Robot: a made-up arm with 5 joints.
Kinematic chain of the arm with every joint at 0, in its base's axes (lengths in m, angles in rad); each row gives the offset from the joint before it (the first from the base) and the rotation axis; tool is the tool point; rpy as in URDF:
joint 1: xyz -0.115 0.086 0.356 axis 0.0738 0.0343 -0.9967
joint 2: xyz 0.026 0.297 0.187 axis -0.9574 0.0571 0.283
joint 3: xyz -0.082 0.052 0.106 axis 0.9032 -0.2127 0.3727
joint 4: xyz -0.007 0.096 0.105 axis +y
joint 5: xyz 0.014 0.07 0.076 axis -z
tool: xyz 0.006 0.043 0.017 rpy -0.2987 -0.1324 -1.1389
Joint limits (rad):
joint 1: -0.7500..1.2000
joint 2: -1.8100..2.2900
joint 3: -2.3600..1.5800
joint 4: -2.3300..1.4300
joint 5: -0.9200..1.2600
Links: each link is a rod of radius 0.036 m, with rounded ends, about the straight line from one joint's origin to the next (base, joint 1, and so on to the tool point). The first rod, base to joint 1, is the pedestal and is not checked.
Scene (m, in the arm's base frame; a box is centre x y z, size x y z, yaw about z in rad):
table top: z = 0
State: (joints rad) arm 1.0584 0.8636 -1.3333 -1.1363 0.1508
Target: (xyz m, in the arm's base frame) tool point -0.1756 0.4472 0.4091
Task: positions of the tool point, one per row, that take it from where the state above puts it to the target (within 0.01 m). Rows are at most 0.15 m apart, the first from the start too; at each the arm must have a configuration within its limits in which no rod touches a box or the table.
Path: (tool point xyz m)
1: 0.1498 0.4371 0.3582
2: 0.0402 0.4733 0.3748
3: -0.0720 0.4759 0.3918
4: -0.1756 0.4472 0.4091

